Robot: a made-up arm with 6 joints.
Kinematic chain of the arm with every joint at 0, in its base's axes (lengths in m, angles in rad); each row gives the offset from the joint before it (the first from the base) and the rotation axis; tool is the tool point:
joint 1: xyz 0 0 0.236 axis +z
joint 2: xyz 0 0 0 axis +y
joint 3: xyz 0 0 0.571 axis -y
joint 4: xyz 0 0 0 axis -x
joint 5: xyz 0.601 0 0 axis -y
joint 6: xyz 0 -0.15 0 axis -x
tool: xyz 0 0 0
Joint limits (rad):
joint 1: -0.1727..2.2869
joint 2: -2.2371..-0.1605
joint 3: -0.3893..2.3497
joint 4: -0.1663..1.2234
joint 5: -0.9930..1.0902
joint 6: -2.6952..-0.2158
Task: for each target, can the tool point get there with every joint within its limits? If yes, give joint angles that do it. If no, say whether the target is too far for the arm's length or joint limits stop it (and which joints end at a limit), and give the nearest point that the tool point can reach.
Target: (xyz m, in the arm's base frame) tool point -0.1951 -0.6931 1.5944
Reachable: no: too far | nearest point -0.1509 -0.5362 1.2869 | short by 0.348 m
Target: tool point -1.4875 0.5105 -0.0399
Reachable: no: too far | nearest point -1.1614 0.1507 0.0282 | short by 0.490 m
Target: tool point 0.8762 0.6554 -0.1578
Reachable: no: joint limits stop it (at a limit: joint 2, joint 3, joint 4) | nearest point 0.4087 0.3057 0.6392 | short by 0.988 m
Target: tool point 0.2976 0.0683 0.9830
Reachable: yes | joints 0.7363 -0.5136 -0.1110 0.1032 0.2297 -2.4446
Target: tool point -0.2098 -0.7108 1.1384
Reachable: yes | joints 1.1607 -0.4953 1.7391 0.9188 -0.4397 -2.2847
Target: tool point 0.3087 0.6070 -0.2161
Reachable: no: joint limits stop it (at a limit: joint 2, joint 3, joint 4) | nearest point 0.2314 0.4549 0.6392 | short by 0.872 m
